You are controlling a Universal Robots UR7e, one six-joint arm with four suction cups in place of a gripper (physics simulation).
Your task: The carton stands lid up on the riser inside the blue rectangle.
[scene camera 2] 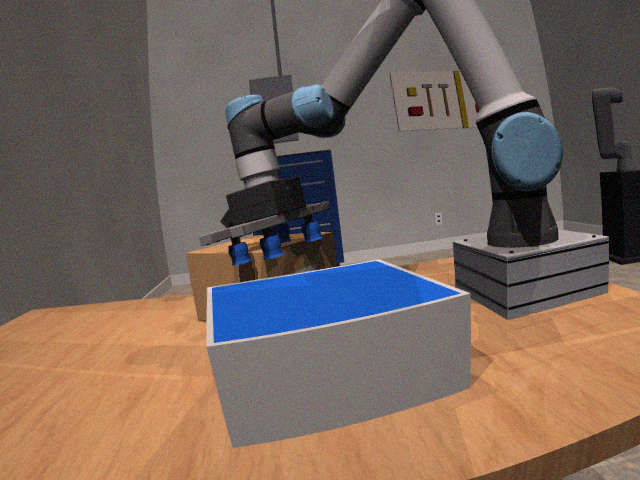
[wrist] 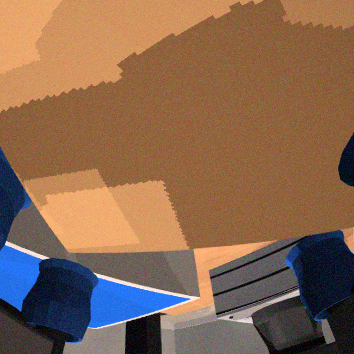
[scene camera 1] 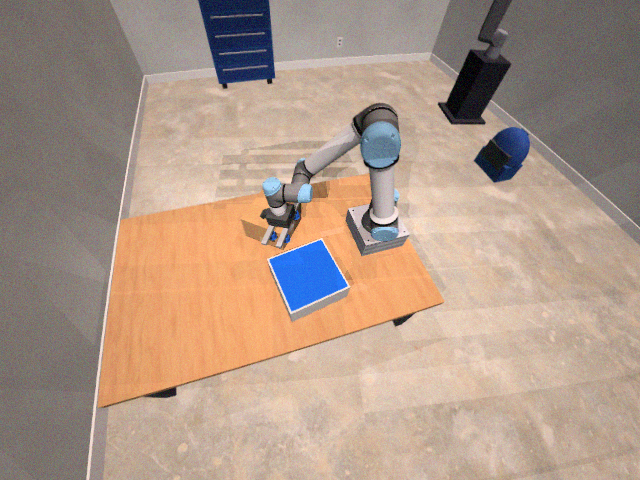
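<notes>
The brown carton (scene camera 2: 211, 273) (wrist: 211, 140) stands on the table behind the riser; in scene camera 1 the tool hides most of it. My suction gripper (scene camera 1: 279, 234) (scene camera 2: 270, 242) is tilted, and its blue cups rest on the carton's top face. A front cup (wrist: 60, 298) shows in the wrist view, with the carton's top filling the frame behind it. The grey riser (scene camera 1: 320, 305) (scene camera 2: 335, 371) (wrist: 140, 267) stands just in front of the carton. Its top bears the blue rectangle (scene camera 1: 307, 273) (scene camera 2: 320, 296) (wrist: 123, 302), which has nothing on it.
The arm's grey base block (scene camera 1: 376, 240) (scene camera 2: 532, 278) (wrist: 253, 277) stands on the wooden table (scene camera 1: 180, 320) to the right of the riser. A blue drawer cabinet (scene camera 1: 240, 38) stands at the back wall, off the table.
</notes>
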